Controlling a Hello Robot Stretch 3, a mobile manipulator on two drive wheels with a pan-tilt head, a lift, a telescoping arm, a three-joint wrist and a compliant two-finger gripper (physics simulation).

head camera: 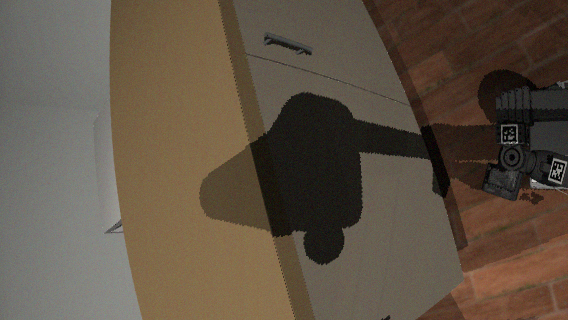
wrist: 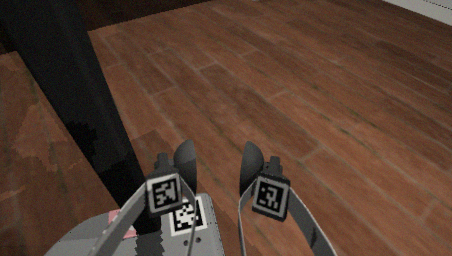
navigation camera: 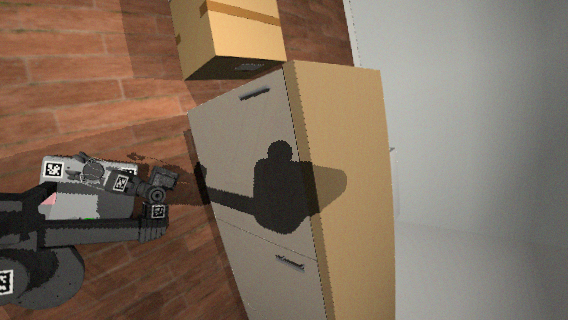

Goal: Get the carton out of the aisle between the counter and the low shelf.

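Where they show: gripper, fingertip midpoint: [wrist: 218, 159] [navigation camera: 70, 163]; robot's base at its link origin: [navigation camera: 93, 170].
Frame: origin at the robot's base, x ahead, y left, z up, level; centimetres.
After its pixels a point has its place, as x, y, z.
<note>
The tan carton [navigation camera: 247, 32] @[74.9, -50.2, 40.6] with brown tape stands on the floor at the top of the navigation view, cut off by the frame edge. It is just beyond the counter's near end; the counter top hides part of the gap between them. The counter [head camera: 170, 150] @[-2.8, -74.5, 91.0] [navigation camera: 350, 115] @[27.5, -62.6, 91.0] has a tan top and grey front with handles. My gripper [wrist: 218, 159] @[3.3, 6.1, 41.2] is open in the wrist view, with bare floor visible between the fingertips. It is folded back over my base, away from the carton. The low shelf does not show in these views.
My base [navigation camera: 75, 202] @[-12.4, 5.0, 16.0] [wrist: 120, 242] is on the brick-patterned floor [navigation camera: 60, 85] @[35.7, 17.8, 0.1] [wrist: 280, 100] @[39.3, 54.6, 0.0] beside the counter front. The dark mast or arm [wrist: 75, 95] @[-6.4, 11.6, 44.8] crosses the left of the wrist view. A grey wall [head camera: 50, 150] @[-8.4, -308.1, 81.5] [navigation camera: 475, 125] @[73.6, -274.5, 127.4] runs behind the counter. My shadow falls on the counter.
</note>
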